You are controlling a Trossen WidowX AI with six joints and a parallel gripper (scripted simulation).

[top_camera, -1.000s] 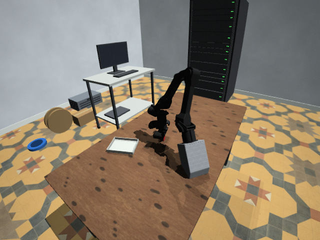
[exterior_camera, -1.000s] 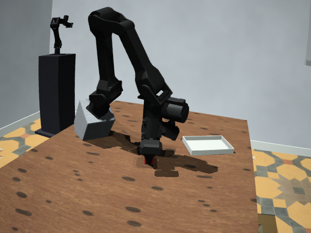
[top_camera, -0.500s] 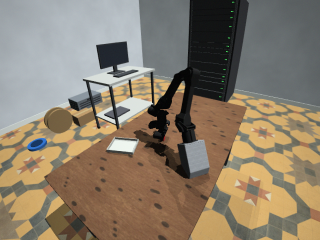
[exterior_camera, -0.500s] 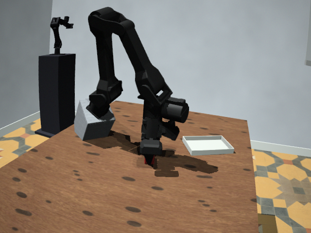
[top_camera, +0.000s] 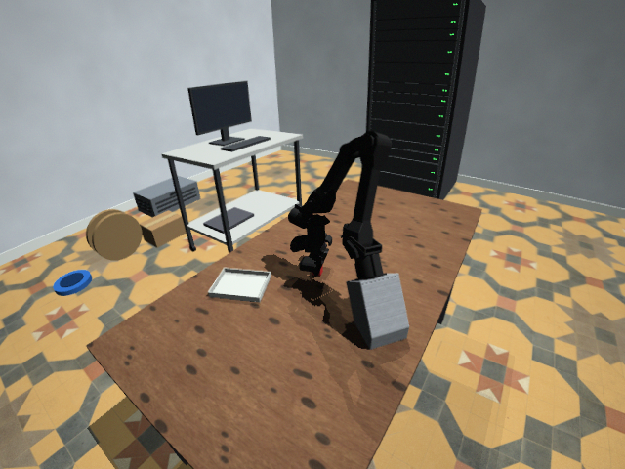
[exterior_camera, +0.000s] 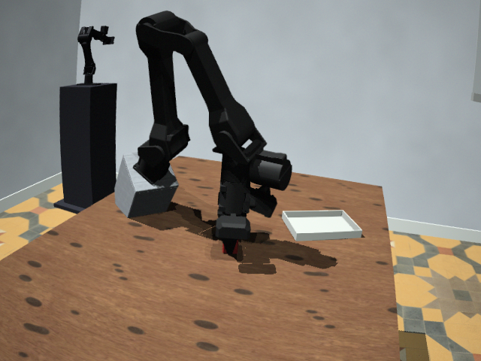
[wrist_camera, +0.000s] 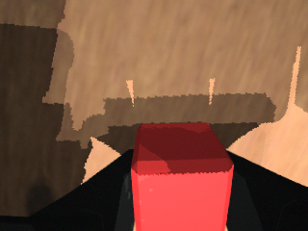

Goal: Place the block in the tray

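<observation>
My hand is 20 cm to the right of the white tray, 16 cm short of it and 3 cm above it. Also, from my hand: red block: 2 cm below.
</observation>
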